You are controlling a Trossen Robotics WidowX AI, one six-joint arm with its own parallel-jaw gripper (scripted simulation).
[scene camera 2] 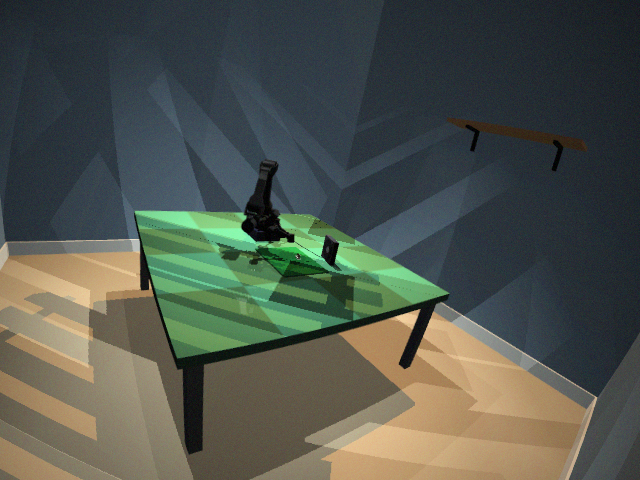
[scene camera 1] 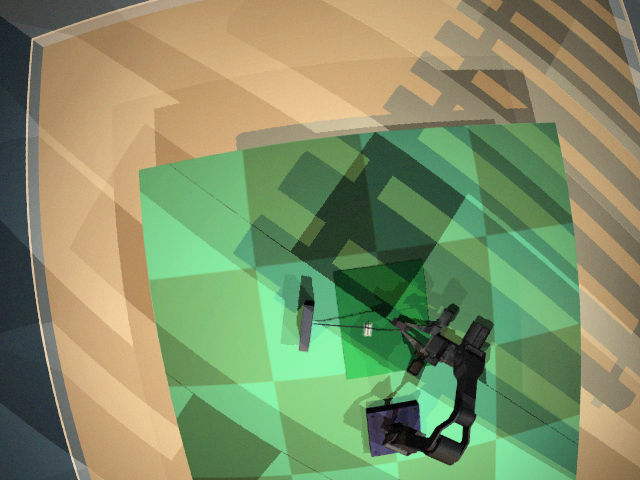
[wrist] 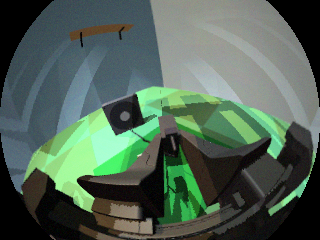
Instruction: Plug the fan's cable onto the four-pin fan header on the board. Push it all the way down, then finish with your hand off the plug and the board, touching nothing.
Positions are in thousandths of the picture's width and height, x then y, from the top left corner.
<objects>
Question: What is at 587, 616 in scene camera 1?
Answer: A green board.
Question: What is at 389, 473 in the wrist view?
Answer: A black fan.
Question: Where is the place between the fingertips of my gripper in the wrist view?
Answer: At 530, 565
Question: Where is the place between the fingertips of my gripper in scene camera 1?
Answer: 629, 680
</objects>
